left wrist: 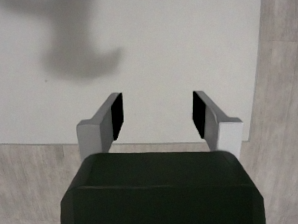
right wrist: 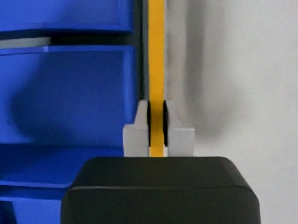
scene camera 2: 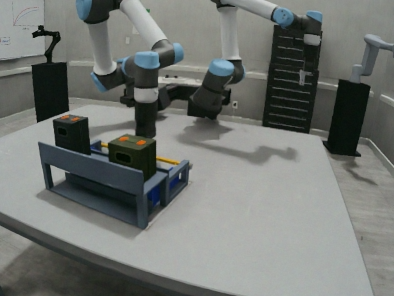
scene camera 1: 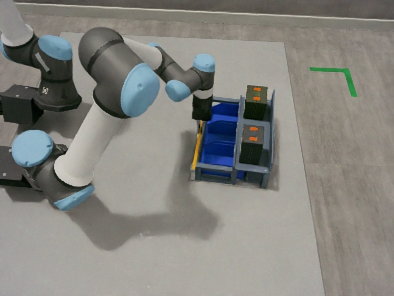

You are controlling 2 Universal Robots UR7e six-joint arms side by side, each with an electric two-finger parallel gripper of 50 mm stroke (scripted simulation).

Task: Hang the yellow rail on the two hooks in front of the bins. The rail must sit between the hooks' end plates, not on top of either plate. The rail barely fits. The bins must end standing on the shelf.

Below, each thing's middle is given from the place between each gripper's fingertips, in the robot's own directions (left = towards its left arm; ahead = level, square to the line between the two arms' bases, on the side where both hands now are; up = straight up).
Right now my right hand is 13 cm short of the blue-grey shelf (scene camera 2: 135,210), 4 cm to the left of it and 1 cm above it.
My left hand is 570 mm short of the blue-grey shelf, 670 mm to the left of it and 250 mm above it.
